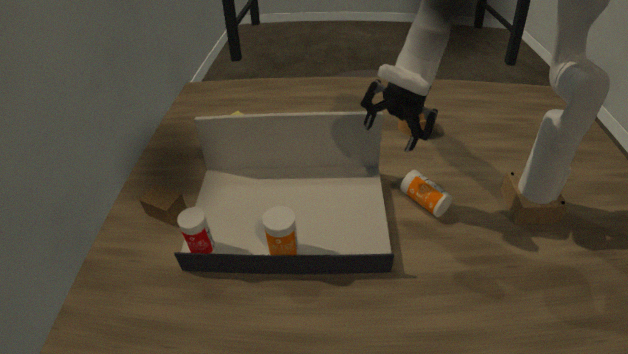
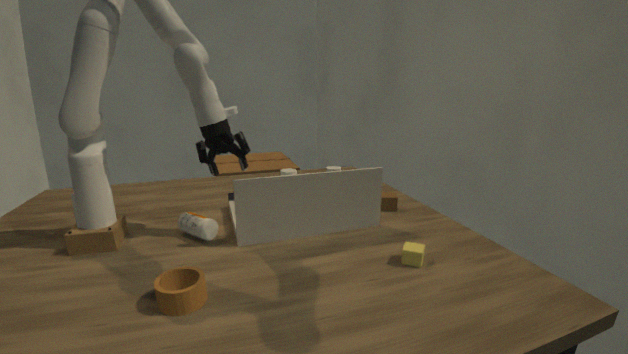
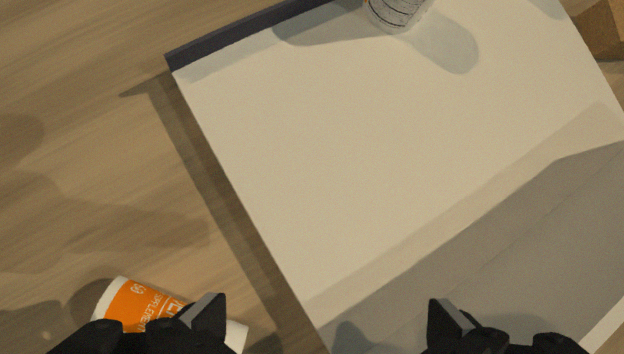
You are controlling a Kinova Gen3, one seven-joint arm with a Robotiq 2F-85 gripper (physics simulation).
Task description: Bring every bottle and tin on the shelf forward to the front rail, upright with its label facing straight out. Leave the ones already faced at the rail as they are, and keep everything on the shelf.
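Places are measured from the arm's base along level axes (x up, y ahead, z left), in millimetres.
Where they show: gripper, fingertip midpoint: [image 1: 387,139] [image 2: 230,172] [image 3: 326,319]; arm's base at its link origin: [image 1: 536,190] [image 2: 99,223].
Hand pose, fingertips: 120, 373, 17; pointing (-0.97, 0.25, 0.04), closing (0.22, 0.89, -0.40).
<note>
Each offset is from my fingertips to the top centre of the thing, as dx, dy, dz. "*": to the spot under its first point.
The shelf @[* -147, +87, +69] [image 1: 340,210] [image 3: 350,150] is a pale tray with a dark front rail [image 1: 287,263] [image 3: 240,32] and a tall back panel @[* -79, +218, -58] [image 1: 290,145] [image 2: 310,207]. A white-capped bottle with a red label @[-51, +352, +213] [image 1: 197,232] stands upright at the rail's left end. An orange-labelled bottle @[-48, +184, +193] [image 1: 281,232] [image 3: 395,12] stands upright at the rail near the middle, label outward. Another orange-labelled bottle @[-119, -104, -8] [image 1: 426,194] [image 2: 198,226] [image 3: 142,305] lies on its side on the table, off the shelf's right side. My gripper [image 1: 390,137] [image 2: 229,171] [image 3: 326,319] is open and empty, above the shelf's back right corner.
An orange-brown bowl @[-129, -90, -318] [image 1: 406,125] [image 2: 181,292] stands behind the shelf. A yellow cube @[-141, +432, -260] [image 1: 237,114] [image 2: 413,254] lies behind the back panel. A brown wooden block @[-129, +504, +101] [image 1: 162,204] [image 2: 389,201] [image 3: 600,30] lies beside the shelf's left side. The arm's wooden base block [image 1: 537,212] [image 2: 95,241] is farther right of the fallen bottle.
</note>
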